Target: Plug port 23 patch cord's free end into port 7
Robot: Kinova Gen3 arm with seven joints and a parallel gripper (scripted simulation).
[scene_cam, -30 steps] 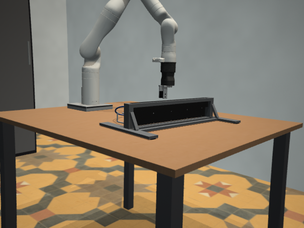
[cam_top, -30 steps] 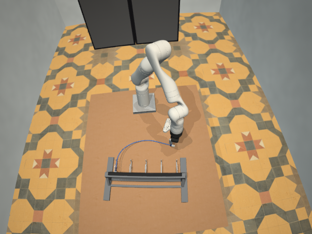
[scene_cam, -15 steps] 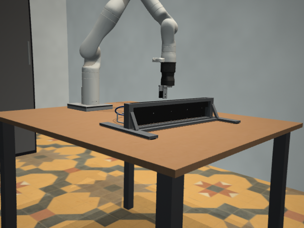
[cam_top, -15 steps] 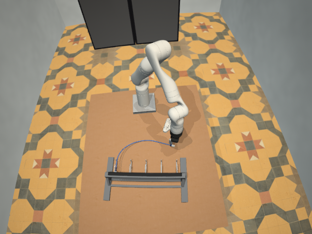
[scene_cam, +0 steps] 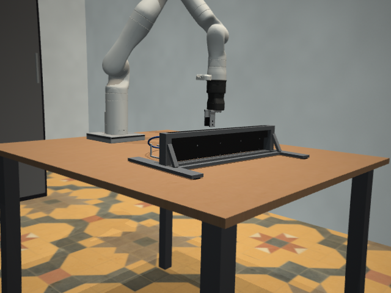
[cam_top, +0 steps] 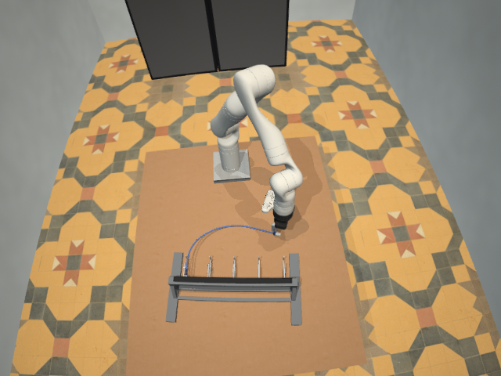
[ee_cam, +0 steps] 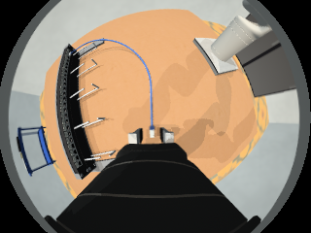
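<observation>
The patch cord plug is 10 mm to the left of my hand and 90 mm below it.
</observation>
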